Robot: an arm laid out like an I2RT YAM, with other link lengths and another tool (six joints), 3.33 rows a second.
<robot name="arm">
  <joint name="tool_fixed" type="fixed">
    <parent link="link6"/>
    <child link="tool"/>
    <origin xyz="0.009 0.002 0.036" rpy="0 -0.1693 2.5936"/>
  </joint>
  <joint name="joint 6" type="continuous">
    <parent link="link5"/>
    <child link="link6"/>
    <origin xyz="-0.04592 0 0.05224" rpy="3.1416 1.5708 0"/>
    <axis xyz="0 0 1"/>
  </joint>
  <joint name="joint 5" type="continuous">
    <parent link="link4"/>
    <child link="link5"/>
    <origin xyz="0.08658 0.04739 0.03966" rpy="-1.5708 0 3.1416"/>
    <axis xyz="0 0 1"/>
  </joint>
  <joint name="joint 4" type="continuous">
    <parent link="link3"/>
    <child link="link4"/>
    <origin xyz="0.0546 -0.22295 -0.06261" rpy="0 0 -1.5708"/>
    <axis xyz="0 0 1"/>
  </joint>
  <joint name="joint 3" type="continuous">
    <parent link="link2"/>
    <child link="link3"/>
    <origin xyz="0 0.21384 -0.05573" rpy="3.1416 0 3.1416"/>
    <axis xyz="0 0 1"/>
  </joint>
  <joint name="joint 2" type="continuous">
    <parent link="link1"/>
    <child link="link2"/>
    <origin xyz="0.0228 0.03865 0.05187" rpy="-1.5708 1.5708 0"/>
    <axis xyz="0 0 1"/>
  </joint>
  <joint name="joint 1" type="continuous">
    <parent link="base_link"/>
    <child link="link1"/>
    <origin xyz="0 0 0.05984" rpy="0 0 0"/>
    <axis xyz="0 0 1"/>
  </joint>
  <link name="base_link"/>
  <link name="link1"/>
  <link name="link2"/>
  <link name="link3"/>
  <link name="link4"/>
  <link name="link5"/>
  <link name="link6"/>
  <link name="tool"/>
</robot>
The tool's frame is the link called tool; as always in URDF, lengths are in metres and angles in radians. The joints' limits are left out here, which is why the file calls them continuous.
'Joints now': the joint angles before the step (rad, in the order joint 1, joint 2, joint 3, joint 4, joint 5, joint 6). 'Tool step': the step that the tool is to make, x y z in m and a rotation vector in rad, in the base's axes. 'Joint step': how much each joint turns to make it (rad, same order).
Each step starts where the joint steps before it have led.
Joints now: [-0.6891 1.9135 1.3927 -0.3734 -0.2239 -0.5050]
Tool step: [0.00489 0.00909 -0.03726 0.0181 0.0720 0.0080]
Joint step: [0.0314 0.0781 -0.0304 0.0409 0.0386 0.0003]
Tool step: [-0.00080 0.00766 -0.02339 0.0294 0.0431 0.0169]
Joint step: [0.0134 0.0450 -0.0229 0.0150 0.0003 -0.0045]
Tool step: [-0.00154 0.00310 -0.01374 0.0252 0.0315 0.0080]
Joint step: [0.0030 0.0334 -0.0001 -0.0075 -0.0037 -0.0037]
